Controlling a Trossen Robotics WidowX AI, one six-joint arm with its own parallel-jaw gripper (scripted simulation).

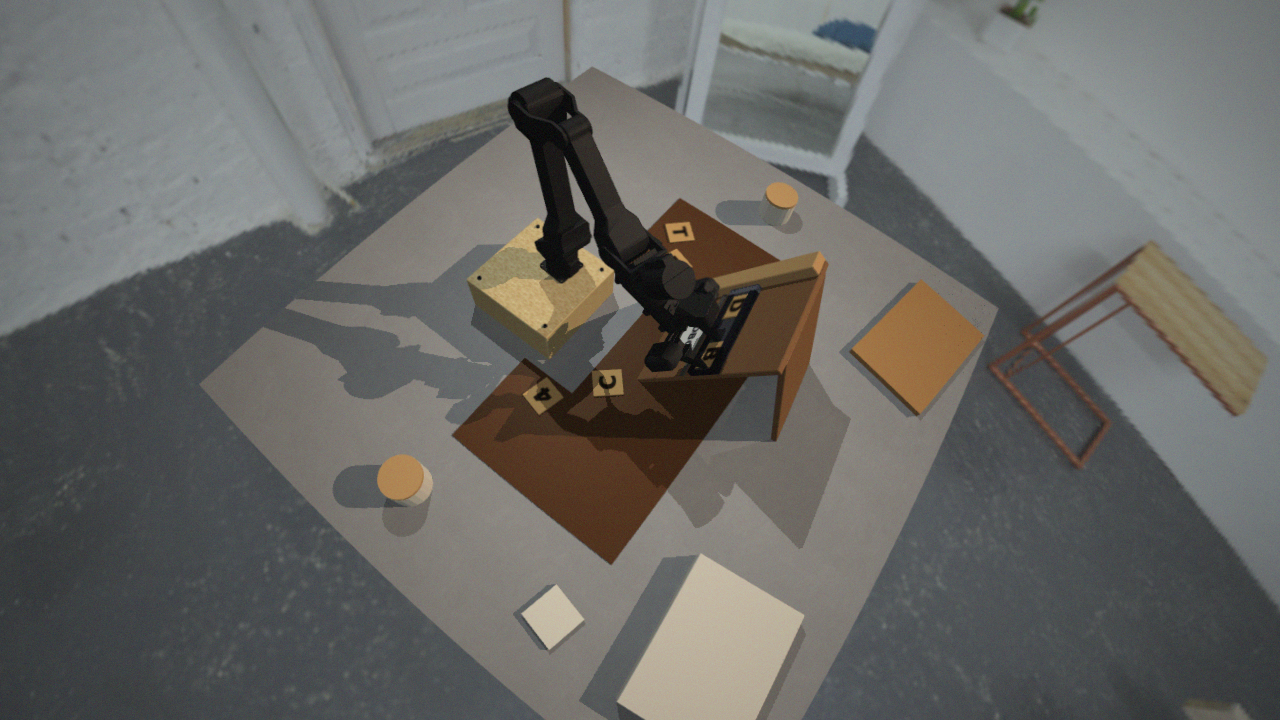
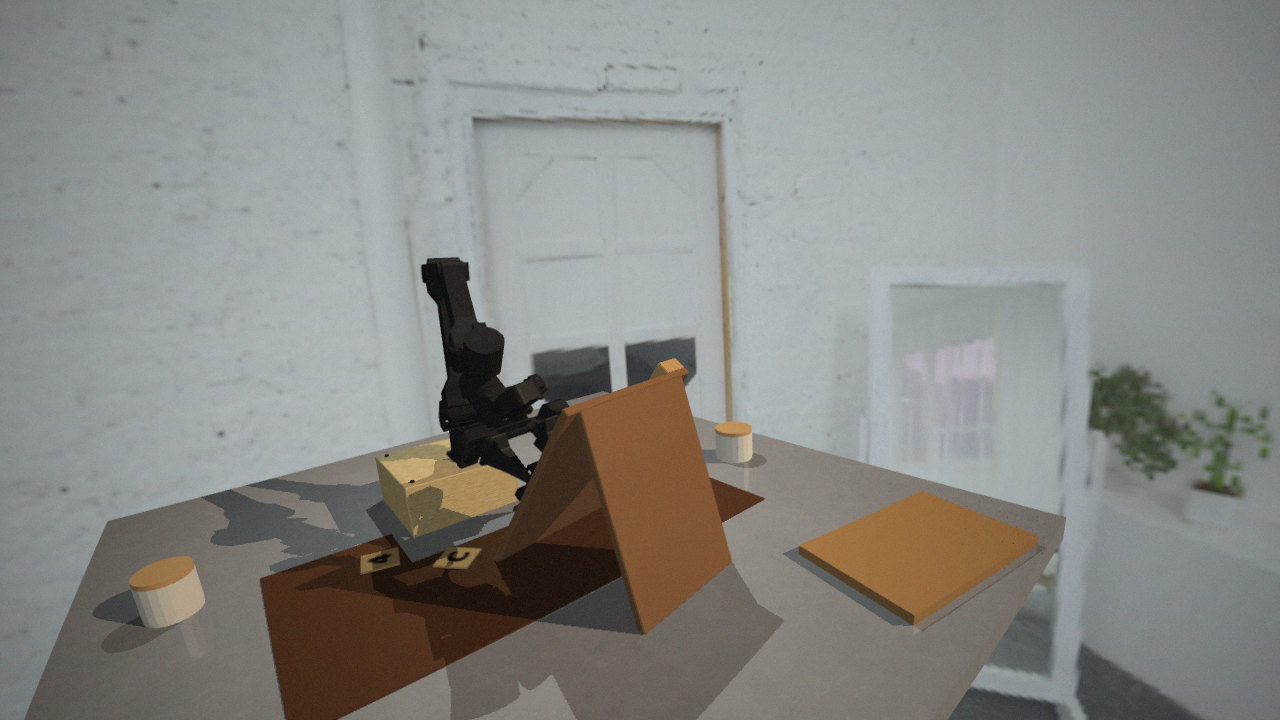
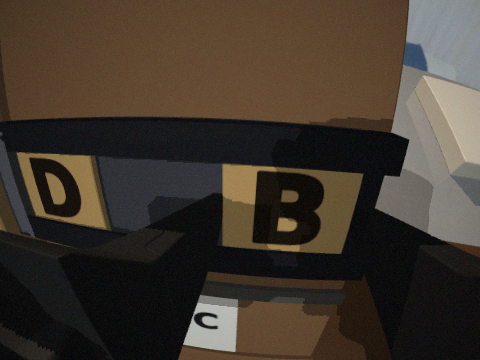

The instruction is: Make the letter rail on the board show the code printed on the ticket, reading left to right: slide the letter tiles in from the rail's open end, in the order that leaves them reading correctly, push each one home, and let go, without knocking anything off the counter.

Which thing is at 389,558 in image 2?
A tile marked 4.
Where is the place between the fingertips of my gripper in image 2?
546,474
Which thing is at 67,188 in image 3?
A D tile.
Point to a small cream square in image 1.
553,616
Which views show the C tile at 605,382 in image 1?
Image 1 and image 2 only.
